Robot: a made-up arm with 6 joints.
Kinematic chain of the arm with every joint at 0, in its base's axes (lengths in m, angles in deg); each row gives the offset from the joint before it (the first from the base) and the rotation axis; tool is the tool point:
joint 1: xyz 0 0 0.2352 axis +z
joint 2: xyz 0 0.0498 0 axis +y
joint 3: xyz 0 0 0.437 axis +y
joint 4: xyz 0 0 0.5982 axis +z
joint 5: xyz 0 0 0 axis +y
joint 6: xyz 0 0 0.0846 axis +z
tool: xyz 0 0 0
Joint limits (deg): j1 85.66..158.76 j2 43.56..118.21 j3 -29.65..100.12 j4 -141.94..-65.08 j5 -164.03..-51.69 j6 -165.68..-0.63
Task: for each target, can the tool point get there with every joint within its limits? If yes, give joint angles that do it. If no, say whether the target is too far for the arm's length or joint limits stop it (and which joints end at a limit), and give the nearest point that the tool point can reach.
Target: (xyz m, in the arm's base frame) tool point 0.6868 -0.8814 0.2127
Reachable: no: joint limits stop it (at a limit: joint 1, joint 2, joint 3, joint 4) | nearest point 0.0021 -0.1101 -0.4043 | short by 1.202 m
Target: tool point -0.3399 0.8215 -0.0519
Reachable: yes | joints 104.85 84.06 39.83 -111.56 -119.96 -136.52
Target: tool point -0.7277 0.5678 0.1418
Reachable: yes | joints 135.60 57.96 57.84 -135.60 -65.12 -39.06
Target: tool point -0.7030 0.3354 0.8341
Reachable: yes | joints 146.60 50.25 1.18 -110.85 -133.69 -31.54
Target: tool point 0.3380 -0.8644 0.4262
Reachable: no: joint limits stop it (at a limit: joint 1, joint 2, joint 3, joint 4) | nearest point -0.0132 -0.1028 -0.3854 | short by 1.167 m
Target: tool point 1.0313 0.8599 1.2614
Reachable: no: too far | nearest point -0.0348 0.7409 1.0385 | short by 1.096 m
